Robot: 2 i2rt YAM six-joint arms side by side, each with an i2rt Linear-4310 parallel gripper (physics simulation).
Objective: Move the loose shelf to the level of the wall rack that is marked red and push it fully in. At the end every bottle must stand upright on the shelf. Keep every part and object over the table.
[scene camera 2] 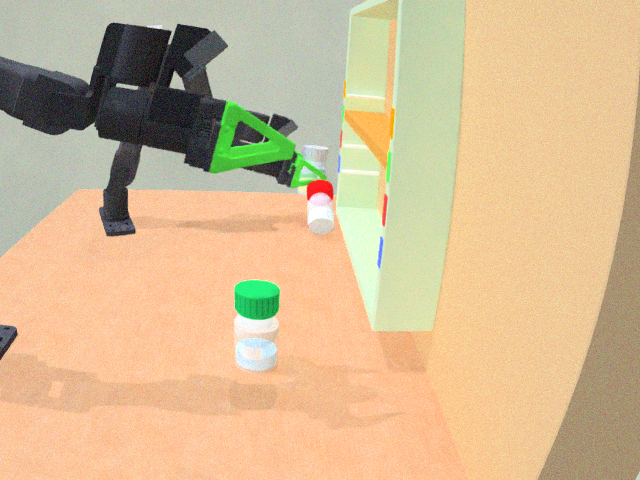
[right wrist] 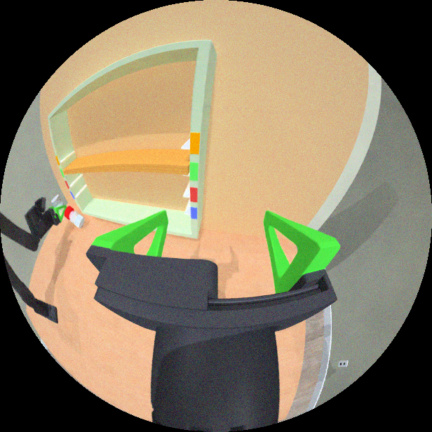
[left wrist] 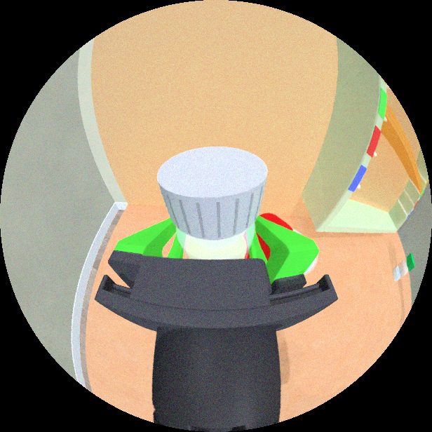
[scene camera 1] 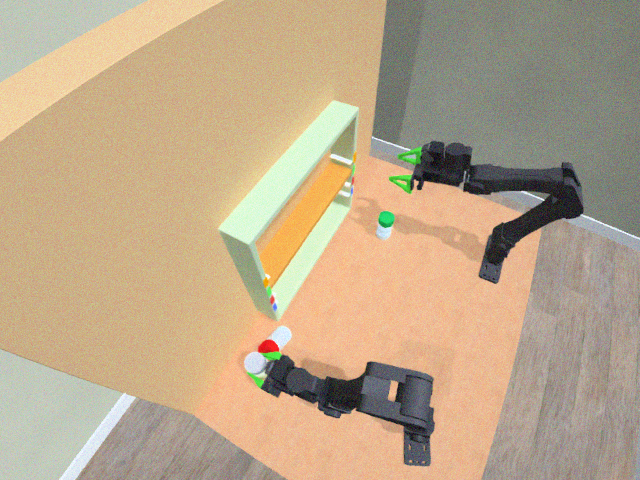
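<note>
The orange shelf (scene camera 1: 310, 217) (scene camera 2: 369, 129) (right wrist: 130, 162) sits inside the pale green wall rack (scene camera 1: 289, 165) (scene camera 2: 426, 155) (right wrist: 204, 100) by the green marks, above the red mark (right wrist: 194, 194). My left gripper (scene camera 1: 255, 365) (left wrist: 215, 215) is shut on the grey-capped bottle (scene camera 1: 254, 361) (scene camera 2: 315, 155) (left wrist: 212, 175), upright beyond the rack's left end. The red-capped bottle (scene camera 1: 280, 336) (scene camera 2: 320, 211) (right wrist: 75, 218) is tipped, its cap against or close to that gripper's finger; contact is unclear. The green-capped bottle (scene camera 1: 385, 224) (scene camera 2: 256, 304) stands upright on the table. My right gripper (scene camera 1: 394, 167) (right wrist: 215, 215) is open and empty, high above the table.
The tall tan wall (scene camera 1: 170, 180) (scene camera 2: 516, 180) stands behind the rack. The table (scene camera 1: 413, 310) (scene camera 2: 155, 289) lies in front of it and ends near the left gripper's side. The green-capped bottle stands between the rack and the right arm's base (scene camera 1: 491, 266).
</note>
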